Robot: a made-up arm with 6 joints.
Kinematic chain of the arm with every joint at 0, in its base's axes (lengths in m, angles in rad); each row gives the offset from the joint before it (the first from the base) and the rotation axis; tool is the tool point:
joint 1: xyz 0 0 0.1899 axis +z
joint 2: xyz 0 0.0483 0 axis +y
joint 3: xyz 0 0 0.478 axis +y
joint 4: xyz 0 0 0.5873 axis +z
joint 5: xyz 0 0 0 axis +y
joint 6: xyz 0 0 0.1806 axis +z
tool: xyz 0 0 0
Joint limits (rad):
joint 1: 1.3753..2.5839
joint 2: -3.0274..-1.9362
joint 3: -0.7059..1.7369
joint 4: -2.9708..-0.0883
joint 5: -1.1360..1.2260
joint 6: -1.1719..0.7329
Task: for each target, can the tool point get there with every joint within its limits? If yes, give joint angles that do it. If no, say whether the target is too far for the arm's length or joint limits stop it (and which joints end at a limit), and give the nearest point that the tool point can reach.
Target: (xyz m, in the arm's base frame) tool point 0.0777 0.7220 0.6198
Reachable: no: joint limits stop it (at a limit: joint 1, joint 2, joint 3, joint 5) | nearest point 0.4089 -0.1859 0.6808 | short by 0.968 m
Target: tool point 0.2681 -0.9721 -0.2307
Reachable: yes | joints 1.8543 -2.5896 0.9270 -0.5432 0.3700 0.0224
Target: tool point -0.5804 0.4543 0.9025
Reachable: no: joint limits stop it (at a limit: joint 1, joint 2, joint 3, joint 5) | nearest point -0.2209 -0.4080 0.6965 | short by 0.957 m
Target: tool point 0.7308 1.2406 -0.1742
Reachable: no: too far | nearest point 0.1027 0.4252 -0.7358 | short by 1.173 m
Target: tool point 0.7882 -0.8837 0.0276
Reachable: yes | joints 2.3355 -2.0737 0.6055 -2.6827 0.0655 0.2540
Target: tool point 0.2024 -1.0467 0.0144
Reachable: yes | joints 1.8500 -2.3749 0.9333 -2.5849 -0.4981 -0.6629
